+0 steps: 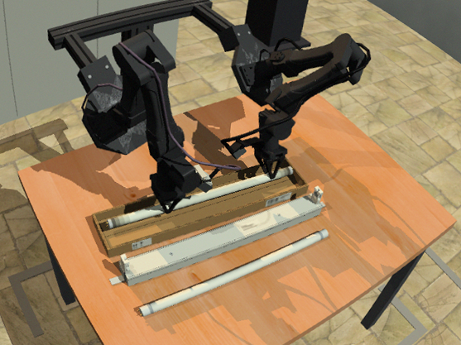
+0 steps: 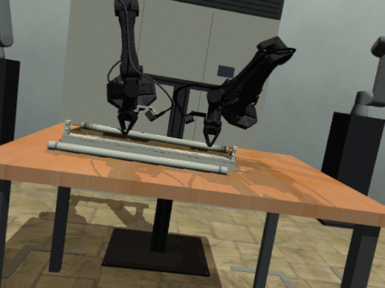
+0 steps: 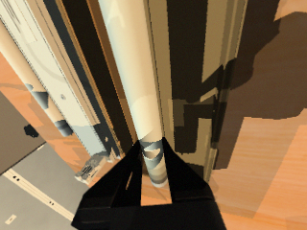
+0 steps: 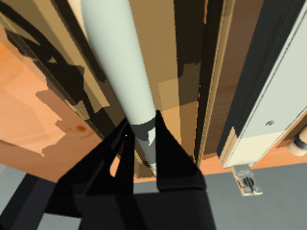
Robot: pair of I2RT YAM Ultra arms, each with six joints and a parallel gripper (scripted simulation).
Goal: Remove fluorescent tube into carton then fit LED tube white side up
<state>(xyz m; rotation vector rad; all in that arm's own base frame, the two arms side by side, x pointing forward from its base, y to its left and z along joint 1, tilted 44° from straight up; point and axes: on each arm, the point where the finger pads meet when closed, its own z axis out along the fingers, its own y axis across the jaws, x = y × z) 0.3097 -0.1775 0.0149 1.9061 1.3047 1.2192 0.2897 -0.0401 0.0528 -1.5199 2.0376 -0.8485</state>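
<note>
Now: the light fixture 15 cm ahead of my right hand and 10 cm to the left of it.
</note>
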